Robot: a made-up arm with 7 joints.
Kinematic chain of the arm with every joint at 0, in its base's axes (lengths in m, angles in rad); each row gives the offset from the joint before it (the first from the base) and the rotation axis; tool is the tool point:
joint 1: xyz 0 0 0 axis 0 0.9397 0.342
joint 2: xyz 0 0 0 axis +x
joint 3: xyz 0 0 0 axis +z
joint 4: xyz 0.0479 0 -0.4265 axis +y
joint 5: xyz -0.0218 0 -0.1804 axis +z
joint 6: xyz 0 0 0 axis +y
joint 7: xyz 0 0 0 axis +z
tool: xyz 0 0 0
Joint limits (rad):
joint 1: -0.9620..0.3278
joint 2: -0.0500..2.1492
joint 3: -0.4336..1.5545
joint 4: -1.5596..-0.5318
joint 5: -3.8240..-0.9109
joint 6: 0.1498..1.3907
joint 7: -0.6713..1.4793
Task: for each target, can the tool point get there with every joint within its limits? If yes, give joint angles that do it. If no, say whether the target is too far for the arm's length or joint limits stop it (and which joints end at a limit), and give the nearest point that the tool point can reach.
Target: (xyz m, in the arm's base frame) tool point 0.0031 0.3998 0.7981
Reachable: no: too far | nearest point 0.0015 0.3546 0.4534 | short by 0.348 m
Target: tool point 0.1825 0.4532 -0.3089
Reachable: yes | joints -0.0414 0.8190 0.4570 -0.9560 -1.3374 0.9998 -0.3064
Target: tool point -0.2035 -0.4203 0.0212
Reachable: no: joint limits stop it (at a limit: joint 1, joint 2, joint 3, joint 4) | nearest point 0.0743 -0.1023 -0.4887 | short by 0.662 m
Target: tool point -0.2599 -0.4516 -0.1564
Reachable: no: joint limits stop it (at a limit: joint 1, joint 2, joint 3, joint 4) | nearest point 0.0743 -0.1023 -0.4887 | short by 0.587 m
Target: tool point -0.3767 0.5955 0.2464
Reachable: no: too far | nearest point -0.2058 0.4670 0.3252 | short by 0.228 m
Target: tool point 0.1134 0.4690 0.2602
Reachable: yes | joints -0.6089 1.6261 0.8397 -1.2393 -3.4121 0.5594 0.1171
